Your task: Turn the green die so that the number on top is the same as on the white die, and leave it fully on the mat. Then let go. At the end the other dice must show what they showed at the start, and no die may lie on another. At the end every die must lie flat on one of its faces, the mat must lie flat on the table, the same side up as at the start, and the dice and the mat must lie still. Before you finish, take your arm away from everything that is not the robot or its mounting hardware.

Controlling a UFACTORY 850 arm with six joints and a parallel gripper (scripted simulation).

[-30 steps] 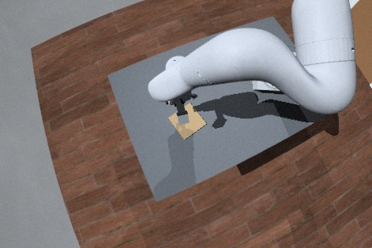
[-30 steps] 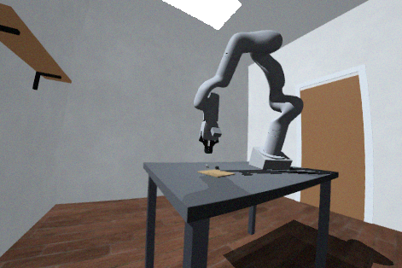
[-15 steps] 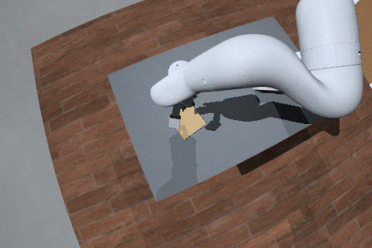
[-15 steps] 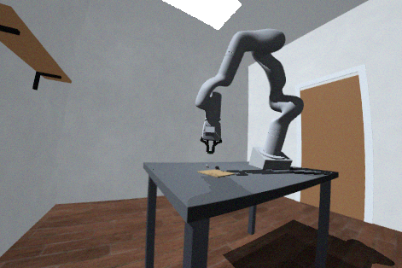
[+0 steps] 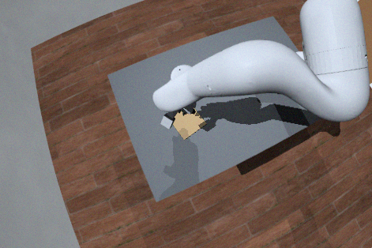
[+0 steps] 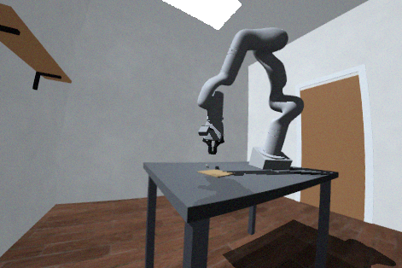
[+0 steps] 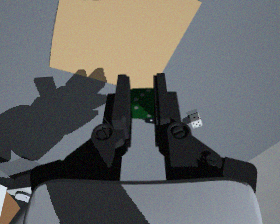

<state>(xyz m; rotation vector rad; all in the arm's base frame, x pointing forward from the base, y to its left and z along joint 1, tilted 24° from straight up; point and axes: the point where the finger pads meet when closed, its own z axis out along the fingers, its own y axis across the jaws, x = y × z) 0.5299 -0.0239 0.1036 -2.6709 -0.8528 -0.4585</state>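
My gripper is now 1 cm past the mat, 2 cm to the right of it and 12 cm above it. From my hand the other things lie so: green die (1 cm behind, 1 cm below); black die (10 cm behind, 9 cm to the right, 11 cm below); white die (6 cm behind, 15 cm to the right, 11 cm below).
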